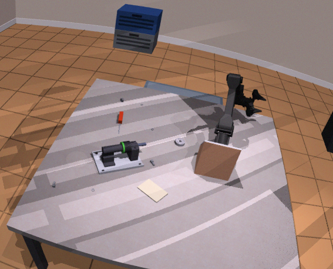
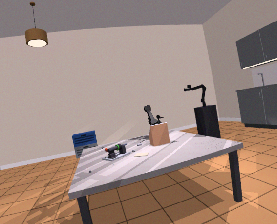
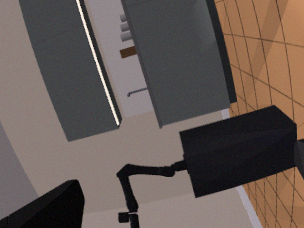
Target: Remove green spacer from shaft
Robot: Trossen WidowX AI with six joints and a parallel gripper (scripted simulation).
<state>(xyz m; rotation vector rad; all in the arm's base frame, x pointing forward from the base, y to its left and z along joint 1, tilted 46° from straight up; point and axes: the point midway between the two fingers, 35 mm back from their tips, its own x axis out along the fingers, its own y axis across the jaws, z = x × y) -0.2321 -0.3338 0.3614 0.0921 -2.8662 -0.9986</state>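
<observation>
Right now the thin shaft is 71 cm ahead of my gripper tip, 59 cm to the left of it and 9 cm below it. Round my gripper tip: green spacer: 73 cm ahead, 60 cm to the left, 9 cm below; beige card: 75 cm to the left, 53 cm ahead, 17 cm below; toothed disc: 47 cm ahead, 37 cm to the left, 16 cm below.
</observation>
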